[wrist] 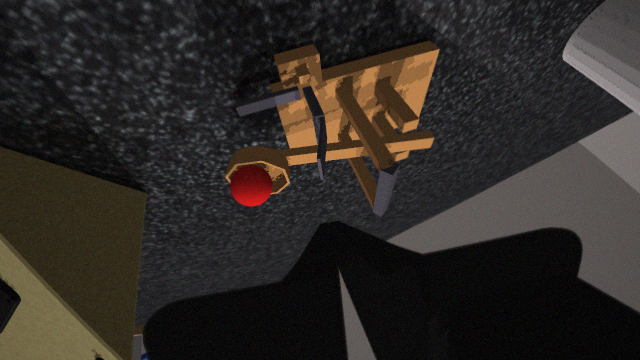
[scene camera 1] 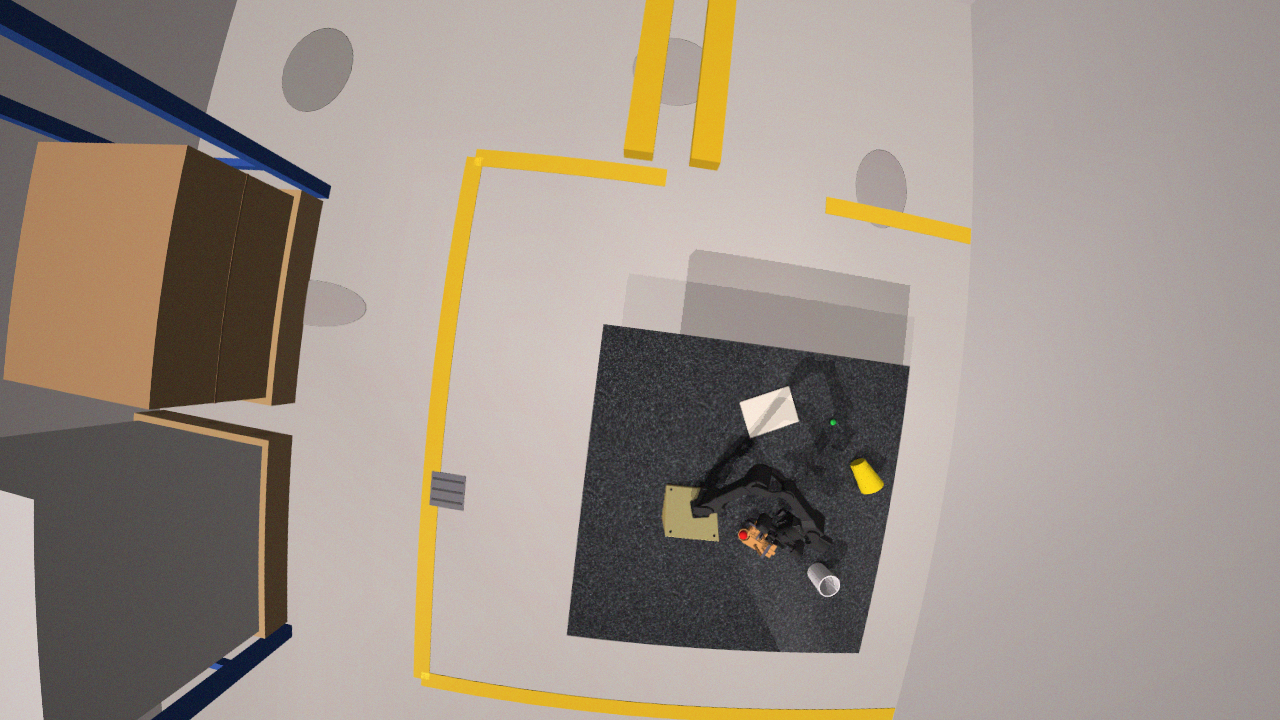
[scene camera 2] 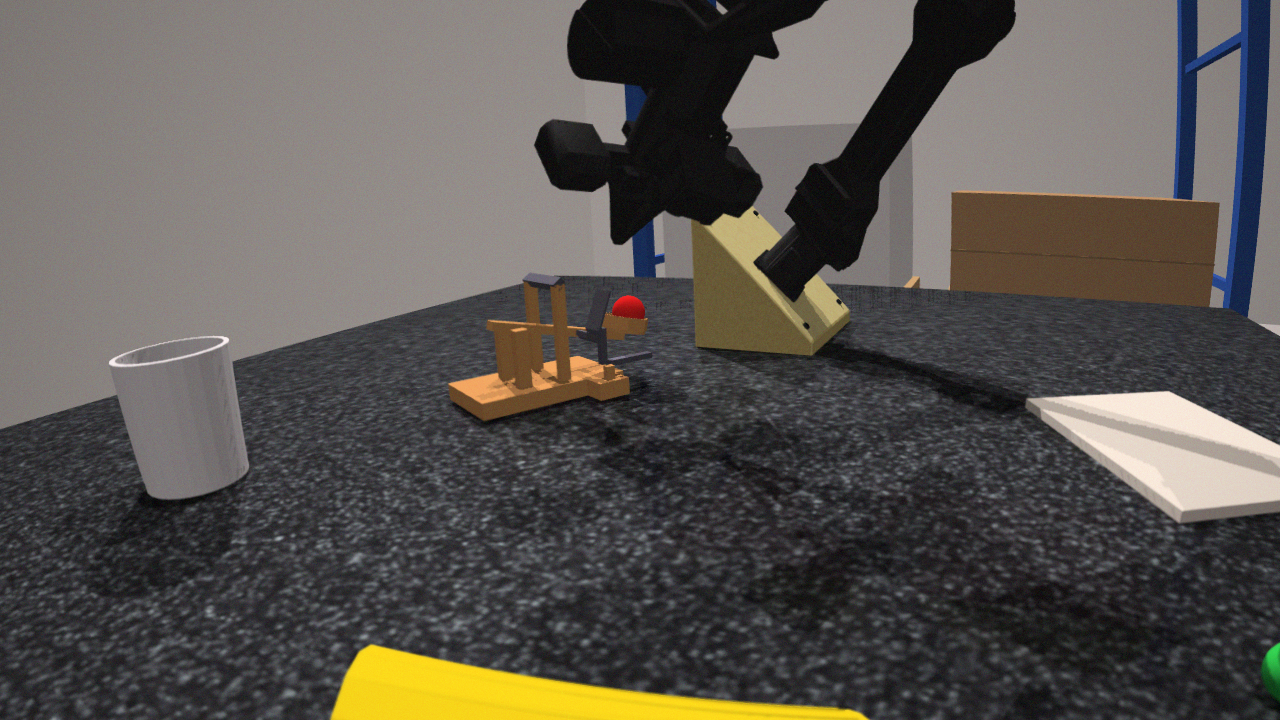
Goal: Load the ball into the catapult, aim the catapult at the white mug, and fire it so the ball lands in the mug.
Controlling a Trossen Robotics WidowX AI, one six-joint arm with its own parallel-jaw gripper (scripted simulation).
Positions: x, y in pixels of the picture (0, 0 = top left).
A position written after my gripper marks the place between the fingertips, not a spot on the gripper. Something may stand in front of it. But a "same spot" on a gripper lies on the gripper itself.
Labels:
My gripper shows in the wrist view, in scene camera 1 [765, 539] and in scene camera 2. A white flat slab shows in scene camera 1 and in scene camera 2; in the wrist view it is out of frame. One and the same spot on my gripper: [scene camera 2: 635, 194] is [wrist: 501, 279]. The same spot on the white flat slab: [scene camera 2: 1194, 465] is [scene camera 1: 782, 413].

